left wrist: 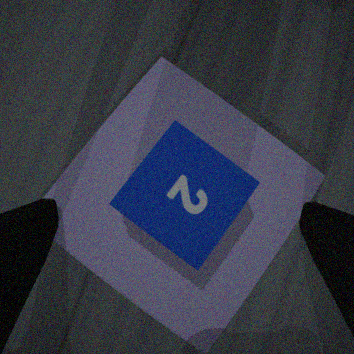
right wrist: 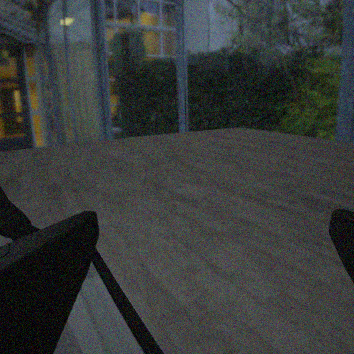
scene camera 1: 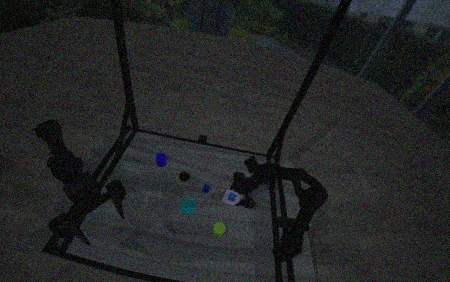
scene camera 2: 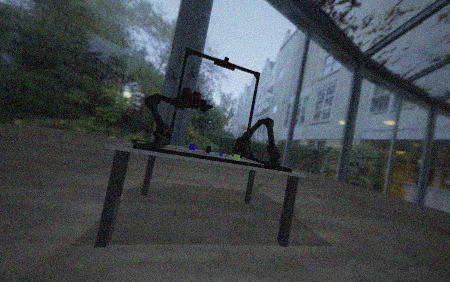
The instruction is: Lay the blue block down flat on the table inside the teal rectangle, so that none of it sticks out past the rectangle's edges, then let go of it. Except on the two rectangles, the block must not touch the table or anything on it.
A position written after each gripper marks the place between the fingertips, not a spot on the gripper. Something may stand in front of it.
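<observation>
Left gripper (left wrist: pixel 181 212) open, nothing in its grasp; pale rectangle (left wrist: pixel 195 304). Right gripper (scene camera 1: pixel 107 231) open, holding nothing. Right wrist view: right gripper again (right wrist: pixel 214 222).
</observation>
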